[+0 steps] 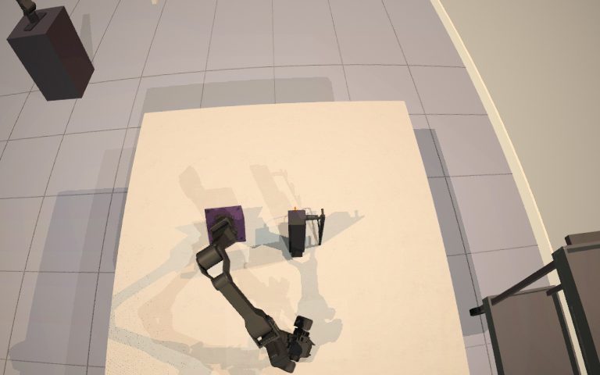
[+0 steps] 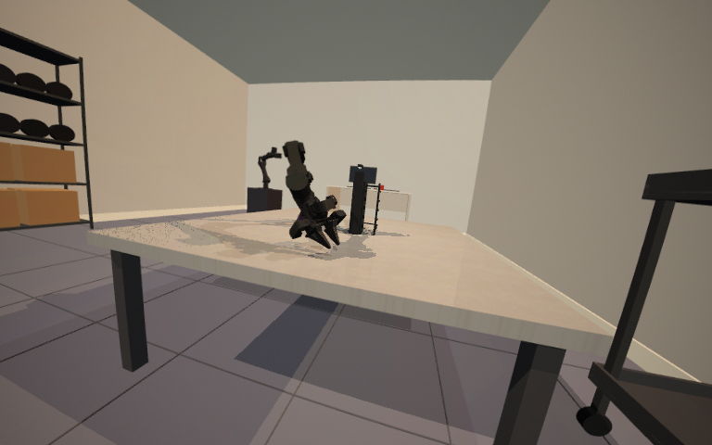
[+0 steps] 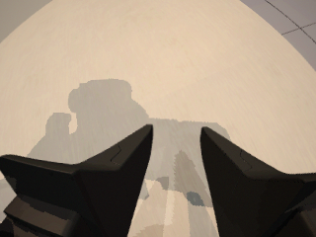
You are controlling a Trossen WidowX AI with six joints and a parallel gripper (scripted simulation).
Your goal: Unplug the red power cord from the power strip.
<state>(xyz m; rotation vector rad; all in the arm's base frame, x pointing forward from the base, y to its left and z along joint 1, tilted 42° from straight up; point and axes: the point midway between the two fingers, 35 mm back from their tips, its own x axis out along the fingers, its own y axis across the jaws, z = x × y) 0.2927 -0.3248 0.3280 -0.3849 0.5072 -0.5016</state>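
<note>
Right now the red plug is 46 cm to the left of my gripper tip, 6 cm above it and 5 cm behind it.
</note>
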